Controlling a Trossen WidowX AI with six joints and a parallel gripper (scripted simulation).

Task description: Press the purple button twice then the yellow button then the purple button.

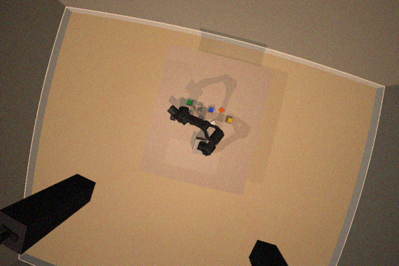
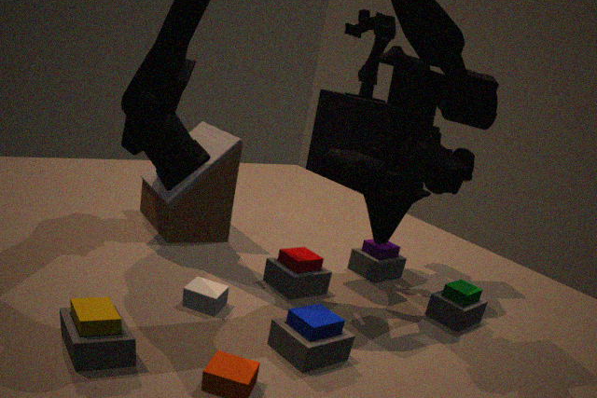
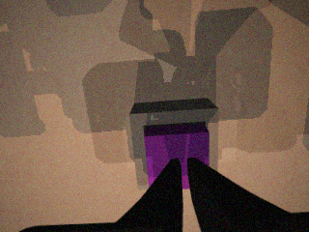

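The purple button is 1 cm below my gripper tip. Round my gripper tip: red button 12 cm to the right, 2 cm ahead, 1 cm below; then green button 13 cm ahead, 2 cm to the left, 1 cm below; then blue button 17 cm to the right, 14 cm ahead, 1 cm below.
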